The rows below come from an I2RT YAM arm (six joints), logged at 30 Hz.
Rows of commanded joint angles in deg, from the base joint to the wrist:
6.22 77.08 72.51 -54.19 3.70 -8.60
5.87 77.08 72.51 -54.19 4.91 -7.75
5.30 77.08 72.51 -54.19 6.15 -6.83
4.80 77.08 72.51 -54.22 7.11 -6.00
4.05 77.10 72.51 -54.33 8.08 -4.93
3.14 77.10 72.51 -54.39 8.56 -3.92
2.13 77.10 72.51 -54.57 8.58 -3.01
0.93 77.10 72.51 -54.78 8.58 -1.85
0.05 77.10 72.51 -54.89 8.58 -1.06
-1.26 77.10 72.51 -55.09 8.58 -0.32
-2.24 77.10 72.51 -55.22 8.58 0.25
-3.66 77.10 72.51 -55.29 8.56 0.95
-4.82 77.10 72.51 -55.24 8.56 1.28
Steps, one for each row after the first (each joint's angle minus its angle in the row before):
-0.35 0.00 0.00 0.00 1.21 0.85
-0.57 0.00 0.00 0.00 1.24 0.92
-0.50 0.00 0.00 -0.03 0.96 0.83
-0.75 0.02 0.00 -0.11 0.97 1.07
-0.91 0.00 0.00 -0.06 0.48 1.01
-1.01 0.00 0.00 -0.18 0.02 0.91
-1.20 0.00 0.00 -0.21 0.00 1.16
-0.88 0.00 0.00 -0.11 0.00 0.79
-1.31 0.00 0.00 -0.20 0.00 0.74
-0.98 0.00 0.00 -0.13 0.00 0.57
-1.42 0.00 0.00 -0.07 -0.02 0.70
-1.16 0.00 0.00 0.05 0.00 0.33

